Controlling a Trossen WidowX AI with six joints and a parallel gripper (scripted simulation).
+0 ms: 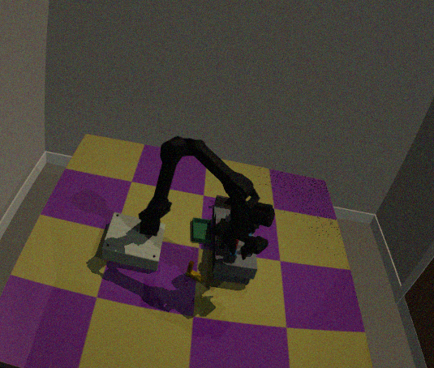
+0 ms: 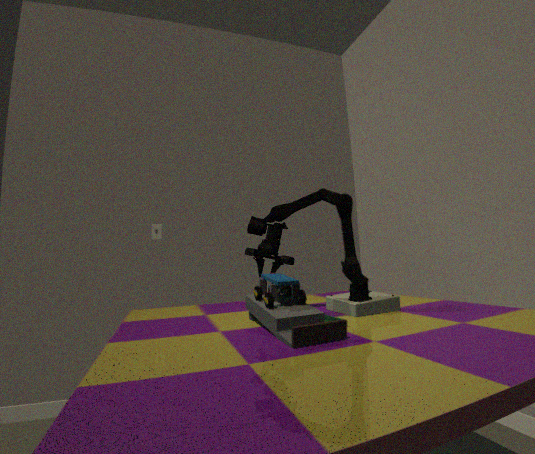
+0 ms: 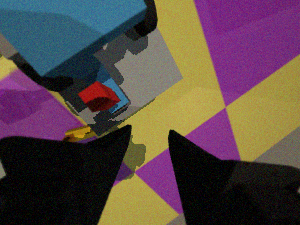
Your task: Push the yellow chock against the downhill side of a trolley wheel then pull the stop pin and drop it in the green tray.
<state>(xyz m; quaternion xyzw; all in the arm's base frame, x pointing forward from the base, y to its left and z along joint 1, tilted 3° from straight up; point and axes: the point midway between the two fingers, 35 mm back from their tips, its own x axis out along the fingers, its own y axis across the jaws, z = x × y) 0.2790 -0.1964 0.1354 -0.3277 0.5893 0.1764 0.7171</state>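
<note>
My gripper tip is now 1 cm past the red-headed stop pin, 5 cm to the right of it and 1 cm above it. Round my gripper tip: grey ramp 3 cm ahead, 16 cm to the left, 10 cm below; then blue-topped trolley 3 cm ahead, 15 cm to the left, 3 cm below; then yellow chock 12 cm behind, 2 cm to the left, 12 cm below.
</note>
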